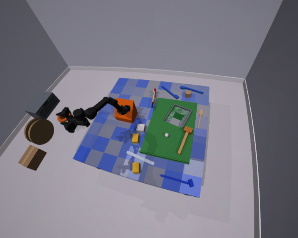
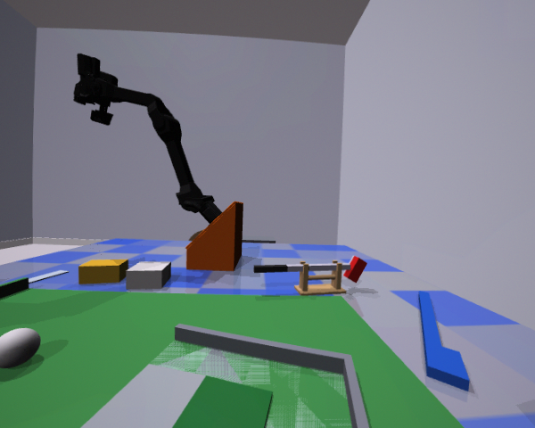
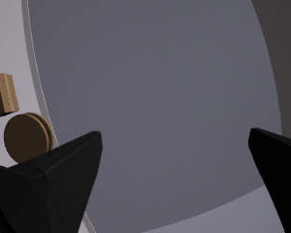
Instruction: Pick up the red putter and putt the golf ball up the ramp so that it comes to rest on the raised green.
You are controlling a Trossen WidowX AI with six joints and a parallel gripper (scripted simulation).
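Now: the white golf ball 65 cm ahead of my gripper tip, 60 cm below it and 36 cm to the left of it. Also, from my gripper tip: red putter 79 cm to the left, 57 cm below, 38 cm ahead; then green mat 67 cm ahead, 62 cm below, 49 cm to the left; then white block 60 cm below, 37 cm to the left, 36 cm ahead.
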